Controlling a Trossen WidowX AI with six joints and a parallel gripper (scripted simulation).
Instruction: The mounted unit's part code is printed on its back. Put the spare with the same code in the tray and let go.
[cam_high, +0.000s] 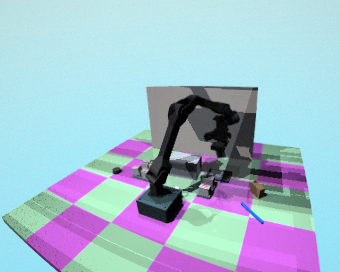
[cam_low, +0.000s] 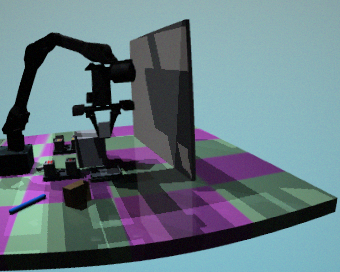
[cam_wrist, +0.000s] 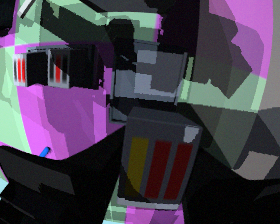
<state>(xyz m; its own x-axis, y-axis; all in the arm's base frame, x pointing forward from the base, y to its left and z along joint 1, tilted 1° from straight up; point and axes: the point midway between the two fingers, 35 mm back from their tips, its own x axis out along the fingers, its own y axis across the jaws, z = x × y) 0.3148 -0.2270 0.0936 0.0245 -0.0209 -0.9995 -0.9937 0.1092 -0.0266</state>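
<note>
Right now my gripper tip is 120 mm above the dark tray, 10 mm to the right of it and 10 mm past it. The rest, counted from my gripper tip: spare 30 mm above; then brown box 200 mm to the right, 120 mm behind, 100 mm below; then grey mounted unit 200 mm to the left, 70 mm below, 30 mm behind.
</note>
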